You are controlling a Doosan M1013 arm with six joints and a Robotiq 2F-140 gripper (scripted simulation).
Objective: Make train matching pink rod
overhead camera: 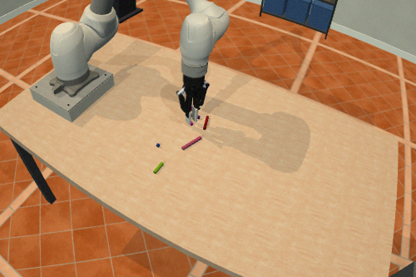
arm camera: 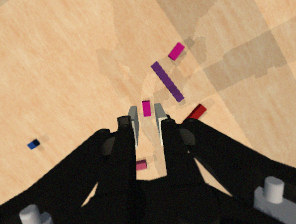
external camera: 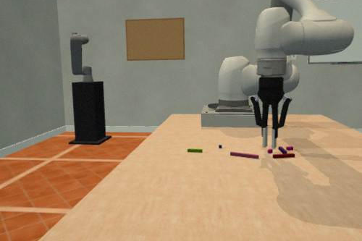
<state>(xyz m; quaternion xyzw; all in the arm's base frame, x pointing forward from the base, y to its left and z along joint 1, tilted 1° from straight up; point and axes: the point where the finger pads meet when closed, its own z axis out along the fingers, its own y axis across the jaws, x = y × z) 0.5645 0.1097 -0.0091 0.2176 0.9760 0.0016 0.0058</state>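
Right now the purple rod is 5 cm to the left of my hand, 5 cm below it and 2 cm behind it. Also, from my hand: pink rod 8 cm to the right, 5 cm below, 5 cm ahead; then red rod 5 cm below, 5 cm ahead, 4 cm to the left; then blue rod 16 cm to the right, 5 cm below, 4 cm behind.
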